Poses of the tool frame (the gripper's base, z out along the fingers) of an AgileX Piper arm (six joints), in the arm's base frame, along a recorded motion.
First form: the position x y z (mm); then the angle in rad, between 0 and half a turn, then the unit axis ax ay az.
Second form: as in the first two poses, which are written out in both.
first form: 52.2, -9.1, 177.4, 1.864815, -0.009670, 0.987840, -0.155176
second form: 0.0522, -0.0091, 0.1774, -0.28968, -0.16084, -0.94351, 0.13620, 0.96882, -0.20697
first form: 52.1, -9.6, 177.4, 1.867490, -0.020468, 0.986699, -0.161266
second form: 0.0521, -0.0096, 0.1774, -0.29182, -0.18032, -0.93932, 0.12812, 0.96585, -0.22522
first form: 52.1, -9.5, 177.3, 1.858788, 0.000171, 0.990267, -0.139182
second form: 0.0521, -0.0095, 0.1773, -0.28403, -0.13323, -0.94951, 0.13367, 0.97513, -0.17681
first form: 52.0, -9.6, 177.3, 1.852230, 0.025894, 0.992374, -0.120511
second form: 0.0520, -0.0096, 0.1773, -0.27688, -0.08294, -0.95732, 0.14860, 0.98059, -0.12793
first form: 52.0, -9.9, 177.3, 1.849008, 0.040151, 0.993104, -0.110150
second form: 0.0520, -0.0099, 0.1773, -0.27258, -0.05509, -0.96055, 0.15674, 0.98248, -0.10083
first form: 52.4, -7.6, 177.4, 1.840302, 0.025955, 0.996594, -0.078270
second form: 0.0524, -0.0076, 0.1774, -0.26540, -0.04269, -0.96319, 0.10820, 0.99139, -0.07375
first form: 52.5, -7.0, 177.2, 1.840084, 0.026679, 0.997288, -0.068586
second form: 0.0525, -0.0070, 0.1772, -0.26514, -0.03243, -0.96366, 0.09980, 0.99314, -0.06088
